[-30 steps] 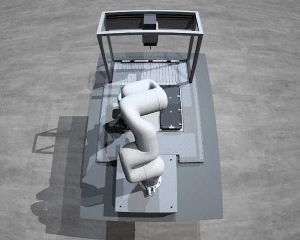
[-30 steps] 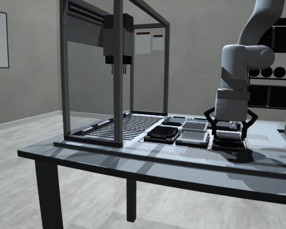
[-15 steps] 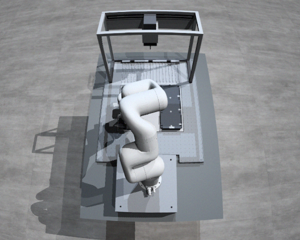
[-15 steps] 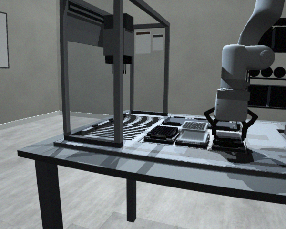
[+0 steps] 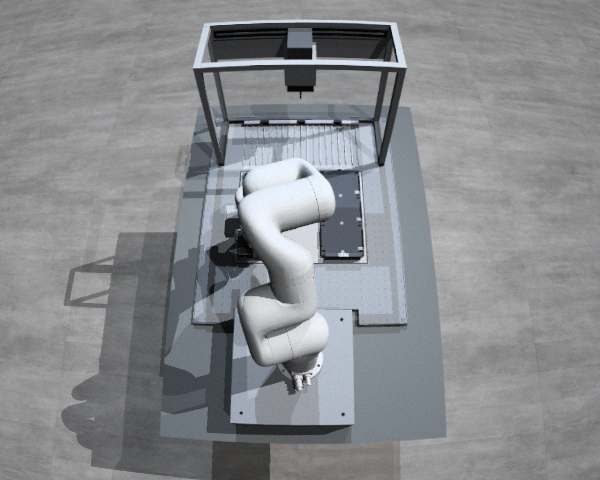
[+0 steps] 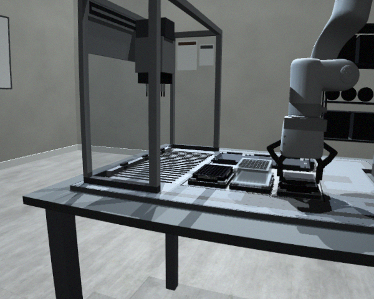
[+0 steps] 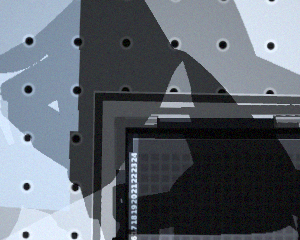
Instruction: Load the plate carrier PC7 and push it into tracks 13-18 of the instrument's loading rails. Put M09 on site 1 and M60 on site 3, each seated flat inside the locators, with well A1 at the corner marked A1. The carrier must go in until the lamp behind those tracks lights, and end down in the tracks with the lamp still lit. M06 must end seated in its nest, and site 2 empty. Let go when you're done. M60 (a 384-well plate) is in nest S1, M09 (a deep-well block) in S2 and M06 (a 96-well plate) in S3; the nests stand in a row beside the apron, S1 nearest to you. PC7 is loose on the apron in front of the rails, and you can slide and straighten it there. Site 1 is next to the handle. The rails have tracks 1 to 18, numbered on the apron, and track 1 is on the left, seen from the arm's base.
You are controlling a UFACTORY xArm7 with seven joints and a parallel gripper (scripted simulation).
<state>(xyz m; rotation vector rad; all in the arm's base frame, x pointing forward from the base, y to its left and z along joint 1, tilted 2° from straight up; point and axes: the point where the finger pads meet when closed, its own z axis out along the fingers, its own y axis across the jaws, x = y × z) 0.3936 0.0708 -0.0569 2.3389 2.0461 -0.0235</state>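
My hand is 2 cm above the nest S1. Also, from my hand: deep-well block M09: 11 cm ahead, 2 cm to the right; nest S2: 11 cm ahead, 2 cm to the right, 2 cm below; plate carrier PC7: 28 cm to the right, 8 cm ahead, 1 cm below.
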